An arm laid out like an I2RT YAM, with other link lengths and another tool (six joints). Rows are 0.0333 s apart.
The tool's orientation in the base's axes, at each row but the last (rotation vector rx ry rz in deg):
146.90 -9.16 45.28
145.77 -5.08 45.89
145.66 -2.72 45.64
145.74 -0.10 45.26
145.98 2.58 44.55
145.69 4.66 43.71
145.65 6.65 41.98
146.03 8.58 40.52
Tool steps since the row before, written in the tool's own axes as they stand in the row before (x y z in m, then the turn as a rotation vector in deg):
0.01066 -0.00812 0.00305 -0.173 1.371 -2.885
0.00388 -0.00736 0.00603 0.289 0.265 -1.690
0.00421 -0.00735 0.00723 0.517 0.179 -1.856
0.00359 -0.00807 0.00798 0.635 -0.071 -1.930
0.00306 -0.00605 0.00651 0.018 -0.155 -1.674
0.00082 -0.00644 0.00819 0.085 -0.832 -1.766
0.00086 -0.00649 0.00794 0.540 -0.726 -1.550
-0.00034 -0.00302 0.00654 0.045 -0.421 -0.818
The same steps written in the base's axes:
0.01231 0.00609 0.00059 -1.929 0.076 2.551
0.00783 0.00410 -0.00524 -0.701 0.552 1.488
0.00858 0.00373 -0.00605 -0.585 0.727 1.695
0.00837 0.00414 -0.00738 -0.492 0.998 1.702
0.00667 0.00307 -0.00586 -0.864 0.860 1.157
0.00556 0.00232 -0.00854 -0.803 1.510 0.945
0.00520 0.00244 -0.00854 -0.308 1.420 1.054
0.00311 -0.00022 -0.00650 -0.368 0.728 0.428

